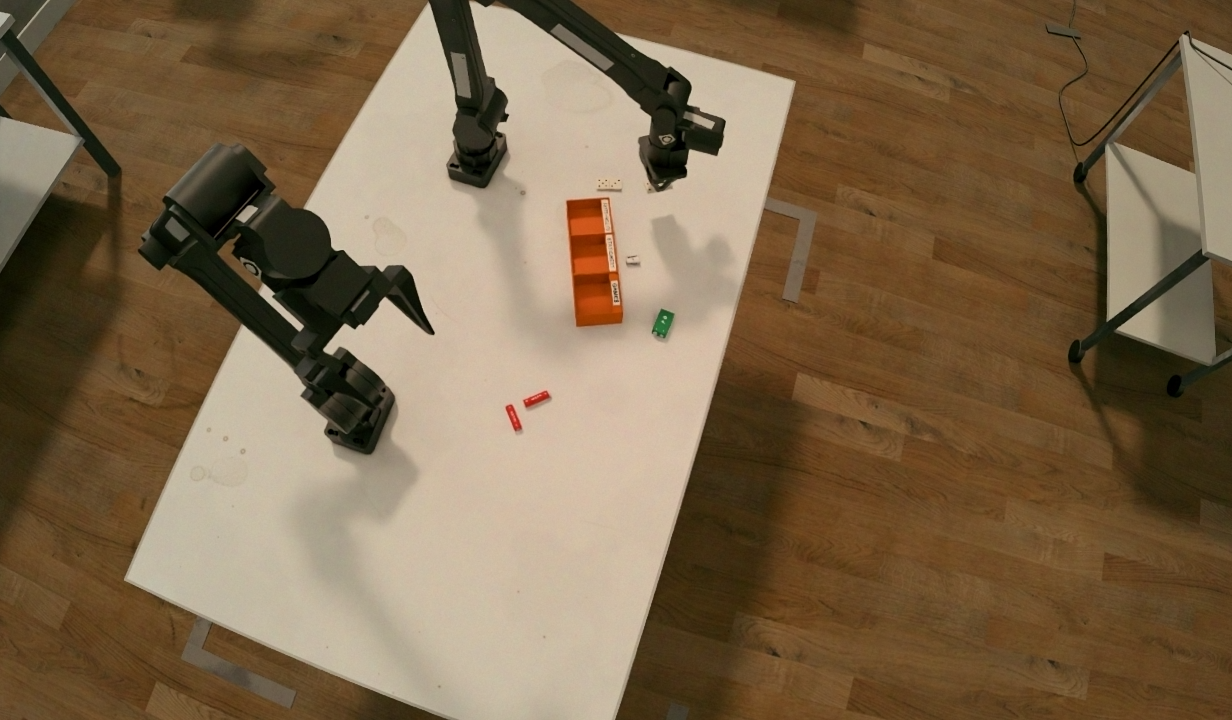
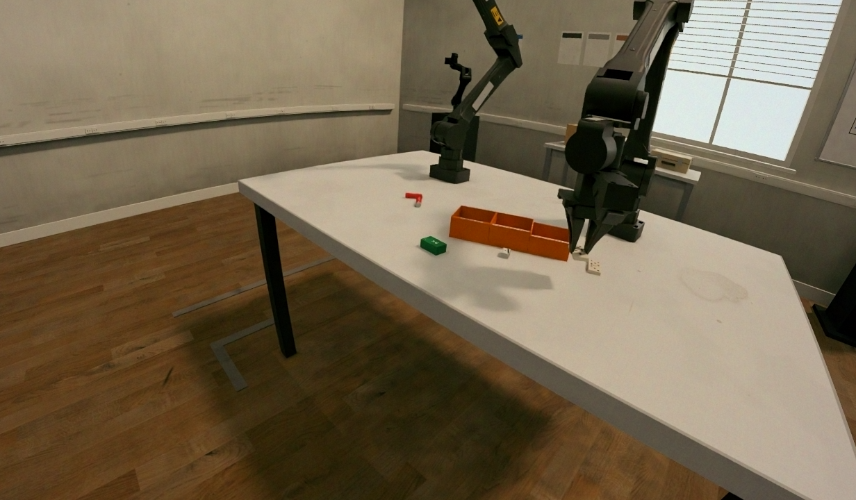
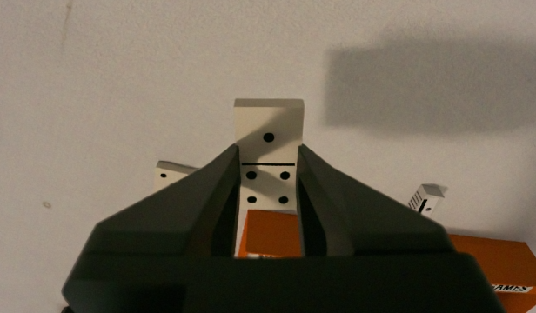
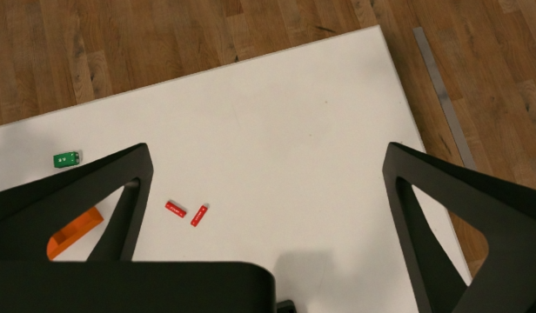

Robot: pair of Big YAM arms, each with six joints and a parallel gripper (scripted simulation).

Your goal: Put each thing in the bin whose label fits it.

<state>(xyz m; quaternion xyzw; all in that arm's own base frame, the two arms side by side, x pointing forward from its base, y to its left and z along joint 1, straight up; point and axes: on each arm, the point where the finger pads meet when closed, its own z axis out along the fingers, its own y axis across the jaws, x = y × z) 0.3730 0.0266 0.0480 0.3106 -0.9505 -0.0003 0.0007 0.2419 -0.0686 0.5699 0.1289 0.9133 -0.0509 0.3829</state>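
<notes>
The orange three-compartment bin lies 170 mm to the right of my left hand, 80 mm behind it and 50 mm below it. Round my left hand: white sharpener-like block (140 mm to the right, 60 mm below, 10 mm behind).
</notes>
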